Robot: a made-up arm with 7 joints.
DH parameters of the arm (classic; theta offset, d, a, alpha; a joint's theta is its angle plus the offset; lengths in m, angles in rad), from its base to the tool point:
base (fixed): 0 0.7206 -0.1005 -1.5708
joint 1: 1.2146 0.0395 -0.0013 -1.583
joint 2: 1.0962 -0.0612 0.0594 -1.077
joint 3: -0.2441 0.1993 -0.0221 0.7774
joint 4: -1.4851 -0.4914 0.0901 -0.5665
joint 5: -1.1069 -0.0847 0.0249 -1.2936
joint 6: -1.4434 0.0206 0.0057 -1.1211
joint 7: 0 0.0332 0.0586 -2.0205
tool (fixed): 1.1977 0.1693 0 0
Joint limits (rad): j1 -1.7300..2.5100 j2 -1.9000..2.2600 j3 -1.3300..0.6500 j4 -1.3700..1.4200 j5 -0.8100..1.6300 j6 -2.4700..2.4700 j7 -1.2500..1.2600
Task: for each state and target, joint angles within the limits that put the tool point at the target. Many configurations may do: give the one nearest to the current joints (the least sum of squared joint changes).
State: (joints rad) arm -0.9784 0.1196 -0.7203 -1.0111 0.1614 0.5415 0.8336
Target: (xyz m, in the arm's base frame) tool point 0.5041 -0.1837 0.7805
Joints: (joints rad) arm -0.6683 -0.5461 -1.0484 -1.0161 0.0482 0.6120 1.0475
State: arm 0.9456 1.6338 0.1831 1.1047 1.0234 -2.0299 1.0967
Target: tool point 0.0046 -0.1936 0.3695
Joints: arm 1.5422 1.2922 0.1576 0.8834 1.0014 -1.8905 1.1116
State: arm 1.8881 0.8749 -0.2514 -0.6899 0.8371 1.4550 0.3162
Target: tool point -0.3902 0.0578 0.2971
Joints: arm 2.3550 0.9503 -0.1425 -0.2585 0.9931 1.3063 0.0365
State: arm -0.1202 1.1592 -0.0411 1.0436 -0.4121 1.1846 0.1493
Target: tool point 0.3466 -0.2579 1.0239
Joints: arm -0.0524 1.0462 -0.4501 1.0046 -0.8100 1.1586 0.7858
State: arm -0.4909 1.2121 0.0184 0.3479 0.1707 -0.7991 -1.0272
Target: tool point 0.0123 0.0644 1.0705
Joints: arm -0.8288 1.2349 0.3358 0.3335 0.3640 -0.3882 -0.8491
